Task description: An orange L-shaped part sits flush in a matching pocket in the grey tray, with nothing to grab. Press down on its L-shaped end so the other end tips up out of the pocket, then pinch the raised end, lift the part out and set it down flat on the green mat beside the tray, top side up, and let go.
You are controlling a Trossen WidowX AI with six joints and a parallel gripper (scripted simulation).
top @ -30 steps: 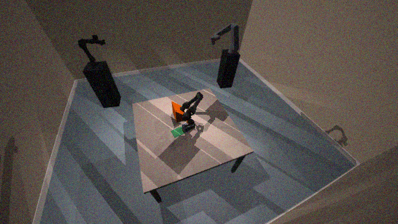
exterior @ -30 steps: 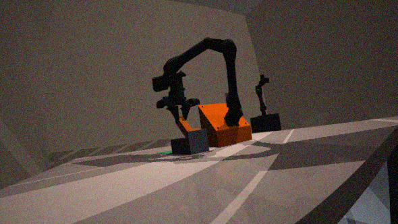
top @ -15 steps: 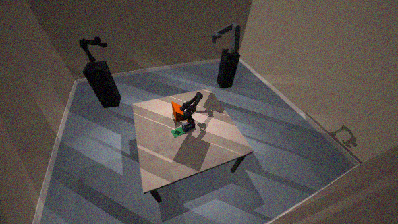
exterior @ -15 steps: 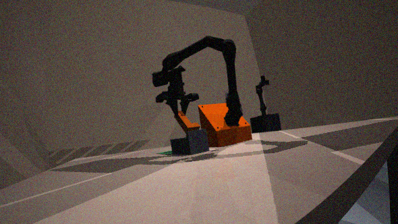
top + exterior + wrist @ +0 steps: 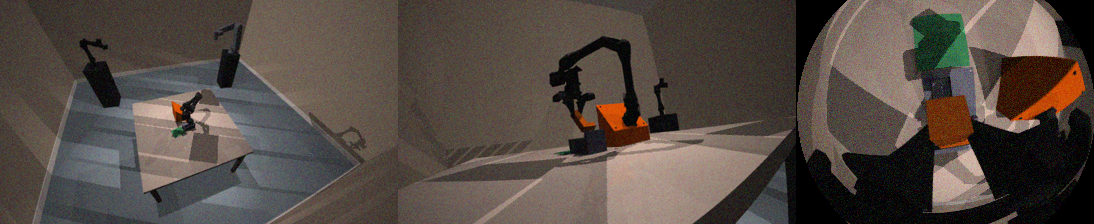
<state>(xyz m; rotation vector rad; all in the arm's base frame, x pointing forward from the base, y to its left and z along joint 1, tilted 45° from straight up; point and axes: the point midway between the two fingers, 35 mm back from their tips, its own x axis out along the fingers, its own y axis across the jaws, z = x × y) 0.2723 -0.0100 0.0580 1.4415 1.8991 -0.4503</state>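
My gripper tip is 3 cm short of the green mat, 13 cm to the left of it and 17 cm above it. From my gripper tip the other things lie so: orange L-shaped part 2 cm behind, 2 cm to the left, 3 cm below.
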